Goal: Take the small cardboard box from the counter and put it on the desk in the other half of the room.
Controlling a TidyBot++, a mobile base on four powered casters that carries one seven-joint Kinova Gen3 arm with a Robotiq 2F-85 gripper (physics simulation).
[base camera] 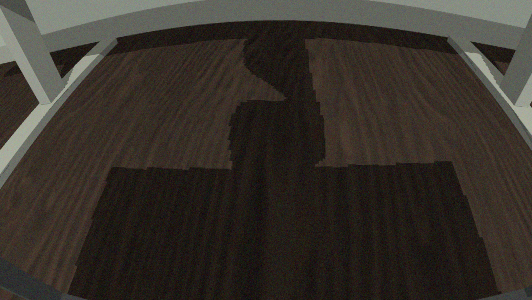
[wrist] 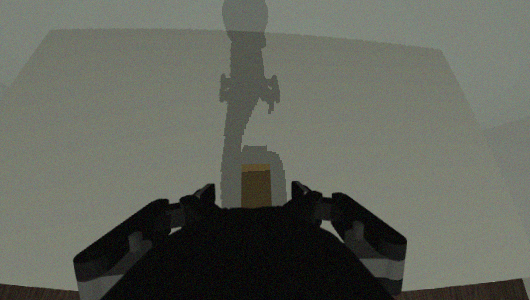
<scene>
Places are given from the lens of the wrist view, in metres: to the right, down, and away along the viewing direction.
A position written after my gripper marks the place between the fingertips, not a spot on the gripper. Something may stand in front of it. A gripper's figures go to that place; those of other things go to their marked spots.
my gripper (wrist: 253,190): -0.01, 0.05, 0.15
small cardboard box (wrist: 255,178): -0.02, 0.06, 0.28
white desk (wrist: 106,120): -0.44, -0.08, 0.36
The marked spots on the white desk and the small cardboard box are 0.45 m apart.
</scene>
